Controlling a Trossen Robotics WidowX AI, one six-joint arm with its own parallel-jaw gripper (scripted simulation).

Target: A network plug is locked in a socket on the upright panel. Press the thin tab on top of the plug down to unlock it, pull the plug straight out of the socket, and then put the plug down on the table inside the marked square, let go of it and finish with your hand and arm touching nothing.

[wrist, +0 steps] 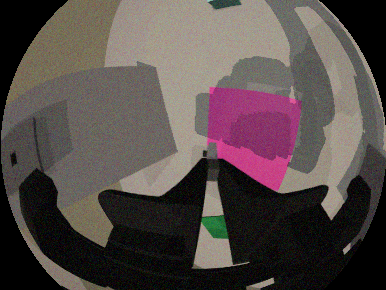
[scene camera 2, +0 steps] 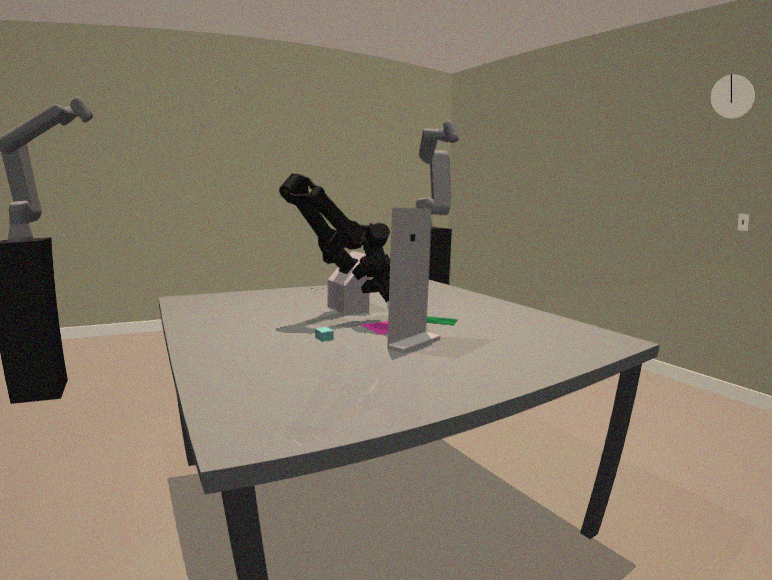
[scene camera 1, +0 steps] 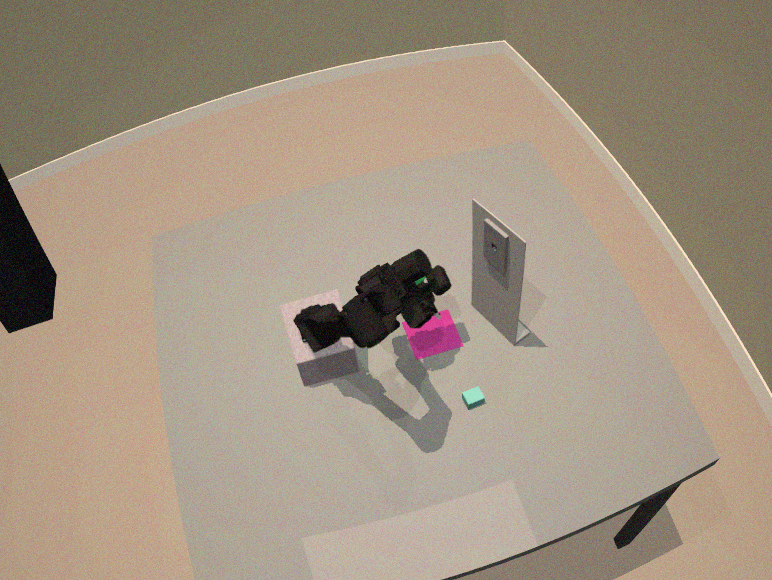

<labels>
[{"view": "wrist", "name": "gripper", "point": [211, 163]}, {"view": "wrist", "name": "grey panel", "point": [86, 130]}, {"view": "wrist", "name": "magenta square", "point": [255, 131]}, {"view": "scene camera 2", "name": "gripper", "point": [389, 301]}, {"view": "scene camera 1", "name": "gripper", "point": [434, 312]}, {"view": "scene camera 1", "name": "grey panel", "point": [498, 253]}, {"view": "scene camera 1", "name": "magenta square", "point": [436, 336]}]
</labels>
